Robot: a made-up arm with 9 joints. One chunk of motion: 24 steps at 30 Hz.
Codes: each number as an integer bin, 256 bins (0 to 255) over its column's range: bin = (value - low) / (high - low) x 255, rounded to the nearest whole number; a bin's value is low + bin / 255 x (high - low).
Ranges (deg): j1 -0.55..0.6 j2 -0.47..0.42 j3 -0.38..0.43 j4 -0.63..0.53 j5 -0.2..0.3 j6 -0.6..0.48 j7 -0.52..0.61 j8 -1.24..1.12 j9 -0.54..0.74
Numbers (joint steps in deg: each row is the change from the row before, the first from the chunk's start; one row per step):
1: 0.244 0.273 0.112 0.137 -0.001 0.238 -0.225 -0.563 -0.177
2: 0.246 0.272 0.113 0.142 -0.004 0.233 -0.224 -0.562 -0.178
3: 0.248 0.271 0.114 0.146 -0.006 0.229 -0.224 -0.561 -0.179
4: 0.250 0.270 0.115 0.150 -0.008 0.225 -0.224 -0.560 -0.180
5: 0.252 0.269 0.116 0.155 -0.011 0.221 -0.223 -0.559 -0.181
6: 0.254 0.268 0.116 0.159 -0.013 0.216 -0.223 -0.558 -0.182
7: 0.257 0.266 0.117 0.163 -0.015 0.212 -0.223 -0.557 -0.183
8: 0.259 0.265 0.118 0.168 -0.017 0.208 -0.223 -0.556 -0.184
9: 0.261 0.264 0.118 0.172 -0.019 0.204 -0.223 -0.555 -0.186
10: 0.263 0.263 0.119 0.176 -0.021 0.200 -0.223 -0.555 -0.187
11: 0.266 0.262 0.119 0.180 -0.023 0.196 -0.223 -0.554 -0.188
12: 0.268 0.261 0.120 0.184 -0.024 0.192 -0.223 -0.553 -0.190
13: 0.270 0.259 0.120 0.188 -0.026 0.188 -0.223 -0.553 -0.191
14: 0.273 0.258 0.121 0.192 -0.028 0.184 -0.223 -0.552 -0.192
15: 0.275 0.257 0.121 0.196 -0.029 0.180 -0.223 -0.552 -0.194
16: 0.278 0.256 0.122 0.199 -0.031 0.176 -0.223 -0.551 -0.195
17: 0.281 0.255 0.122 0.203 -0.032 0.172 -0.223 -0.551 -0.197
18: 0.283 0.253 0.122 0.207 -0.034 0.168 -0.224 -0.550 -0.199
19: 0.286 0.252 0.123 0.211 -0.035 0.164 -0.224 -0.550 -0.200
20: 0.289 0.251 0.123 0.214 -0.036 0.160 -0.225 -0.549 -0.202
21: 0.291 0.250 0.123 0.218 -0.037 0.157 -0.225 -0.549 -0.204
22: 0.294 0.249 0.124 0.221 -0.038 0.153 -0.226 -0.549 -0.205
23: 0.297 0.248 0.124 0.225 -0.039 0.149 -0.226 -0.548 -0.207
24: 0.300 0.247 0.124 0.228 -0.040 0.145 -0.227 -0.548 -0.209
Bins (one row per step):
1: 176 213 155 169 101 198 67 73 72
2: 177 213 155 170 100 197 67 73 72
3: 177 212 156 171 99 196 67 73 72
4: 177 212 156 171 98 195 67 73 72
5: 178 212 156 173 96 194 67 74 72
6: 178 211 156 173 95 193 67 74 71
7: 179 211 156 174 94 192 67 74 71
8: 179 211 157 175 93 191 67 74 71
9: 180 210 157 176 92 190 67 74 71
10: 180 210 157 177 91 189 67 74 70
11: 181 210 157 178 90 188 67 74 70
12: 181 209 157 179 90 187 67 74 70
13: 182 209 157 180 89 186 67 74 70
14: 182 209 158 181 88 185 67 74 69
15: 183 208 158 182 87 184 67 74 69
16: 184 208 158 182 86 183 67 74 69
17: 184 208 158 183 86 182 67 74 68
18: 185 207 158 184 85 181 67 75 68
19: 185 207 158 185 84 180 67 75 68
20: 186 207 158 186 84 179 67 75 67
21: 186 206 158 186 83 179 67 75 67
22: 187 206 159 187 83 178 66 75 67
23: 188 206 159 188 82 177 66 75 66
24: 188 205 159 189 82 176 66 75 66

